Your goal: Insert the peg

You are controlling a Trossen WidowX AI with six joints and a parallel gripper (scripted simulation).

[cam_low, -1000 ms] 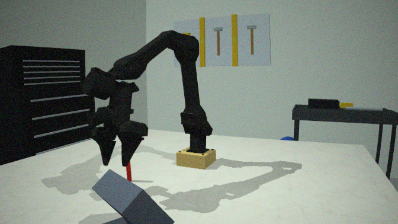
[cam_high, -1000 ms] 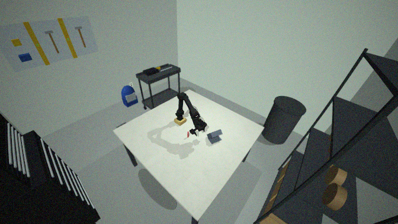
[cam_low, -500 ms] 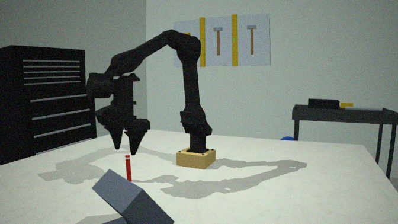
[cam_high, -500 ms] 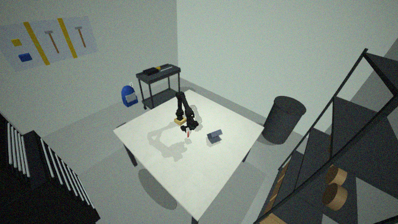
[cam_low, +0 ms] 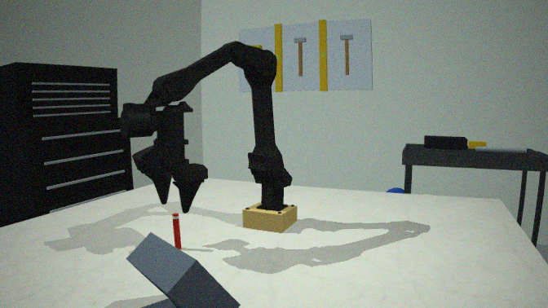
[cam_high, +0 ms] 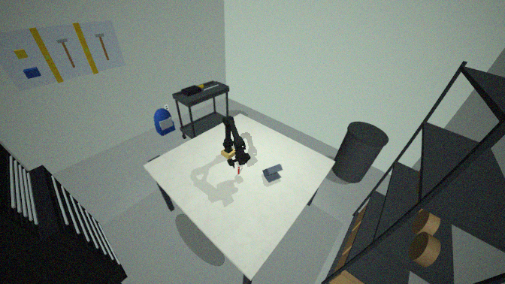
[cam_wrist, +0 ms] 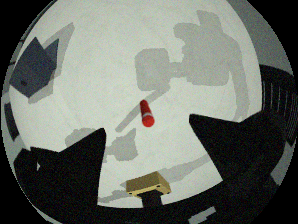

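The red peg lies 4 cm below my gripper tip. Also, from my gripper tip: grey sloped panel (22 cm ahead, 18 cm to the left, 3 cm below).
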